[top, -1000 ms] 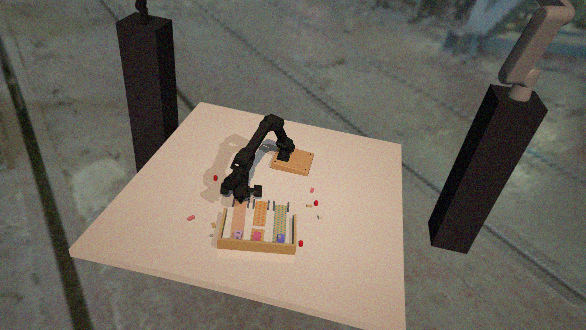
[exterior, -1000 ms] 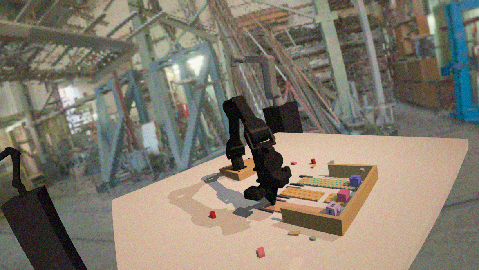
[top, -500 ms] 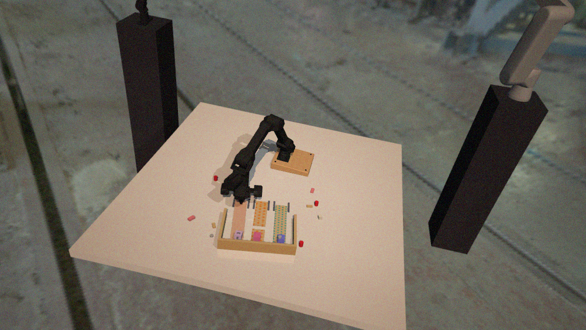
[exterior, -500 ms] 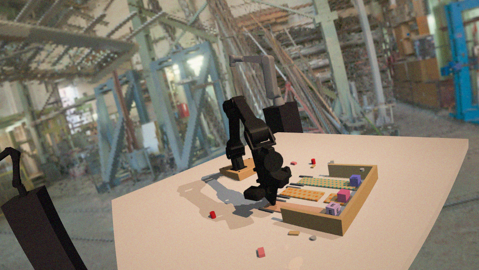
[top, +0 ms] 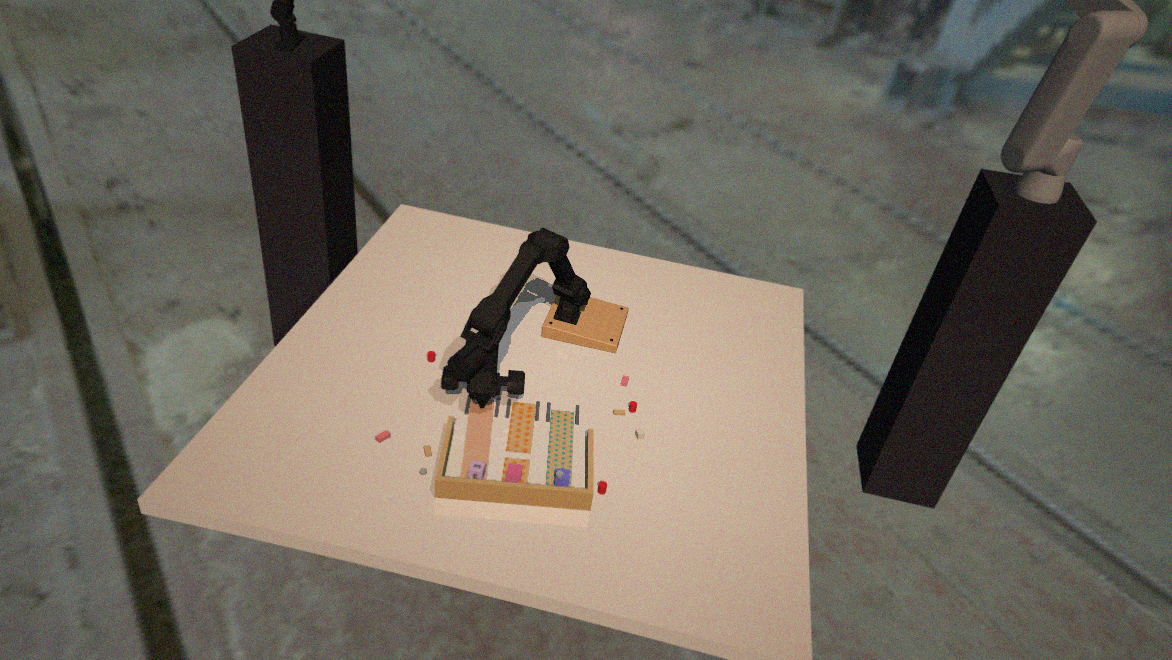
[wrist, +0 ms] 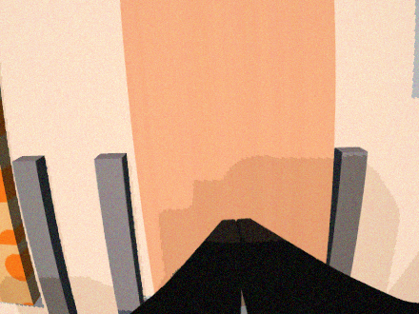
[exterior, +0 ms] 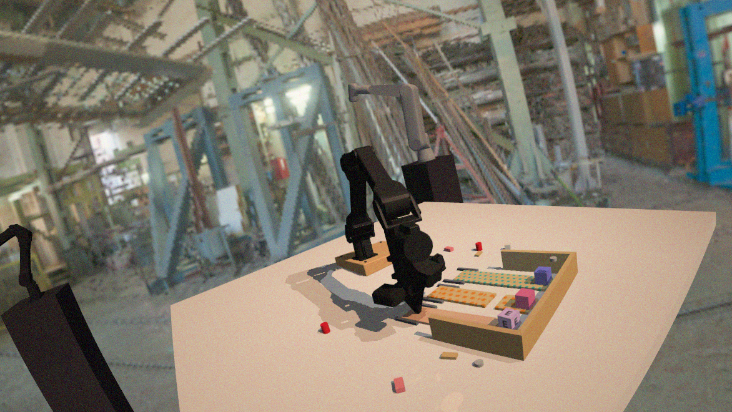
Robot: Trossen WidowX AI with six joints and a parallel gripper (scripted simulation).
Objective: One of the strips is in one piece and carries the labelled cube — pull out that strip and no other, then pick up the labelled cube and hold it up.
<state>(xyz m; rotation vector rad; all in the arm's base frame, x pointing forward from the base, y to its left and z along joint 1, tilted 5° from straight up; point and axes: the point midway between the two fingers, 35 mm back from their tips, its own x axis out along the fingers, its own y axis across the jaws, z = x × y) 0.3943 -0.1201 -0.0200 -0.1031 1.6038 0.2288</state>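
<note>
The peach strip is 10 cm ahead of my gripper tip and 2 cm to the left of it. Also, from my gripper tip: labelled cube 21 cm ahead, 5 cm to the left, 2 cm above.
</note>
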